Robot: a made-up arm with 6 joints. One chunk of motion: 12 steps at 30 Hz.
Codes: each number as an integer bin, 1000 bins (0 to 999) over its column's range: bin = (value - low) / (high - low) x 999, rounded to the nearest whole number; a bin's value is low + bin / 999 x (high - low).
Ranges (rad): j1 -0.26..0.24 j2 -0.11..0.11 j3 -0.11..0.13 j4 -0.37..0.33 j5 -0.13..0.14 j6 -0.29..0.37
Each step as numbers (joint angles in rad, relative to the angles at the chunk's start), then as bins.
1 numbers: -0.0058 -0.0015 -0.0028 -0.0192 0.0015 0.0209
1 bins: 508 493 446 501 487 471
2 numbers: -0.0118 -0.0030 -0.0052 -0.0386 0.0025 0.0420
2 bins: 496 486 436 473 490 503
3 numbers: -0.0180 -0.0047 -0.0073 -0.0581 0.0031 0.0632
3 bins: 484 478 427 445 492 535
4 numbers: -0.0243 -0.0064 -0.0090 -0.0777 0.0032 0.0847
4 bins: 471 470 420 417 493 567
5 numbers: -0.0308 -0.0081 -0.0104 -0.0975 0.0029 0.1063
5 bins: 458 463 415 389 492 600
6 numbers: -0.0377 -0.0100 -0.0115 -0.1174 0.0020 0.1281
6 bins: 444 454 410 360 488 633
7 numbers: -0.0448 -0.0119 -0.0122 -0.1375 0.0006 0.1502
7 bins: 430 445 407 332 483 666
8 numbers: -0.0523 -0.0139 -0.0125 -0.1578 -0.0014 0.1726
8 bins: 415 436 406 303 476 700
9 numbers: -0.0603 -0.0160 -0.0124 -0.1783 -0.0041 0.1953
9 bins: 399 427 406 274 466 735
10 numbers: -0.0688 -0.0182 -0.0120 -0.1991 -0.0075 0.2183
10 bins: 382 417 408 244 453 769
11 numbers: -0.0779 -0.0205 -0.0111 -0.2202 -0.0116 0.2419
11 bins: 364 406 412 214 438 805
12 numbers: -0.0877 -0.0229 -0.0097 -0.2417 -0.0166 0.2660
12 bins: 344 396 417 183 420 842
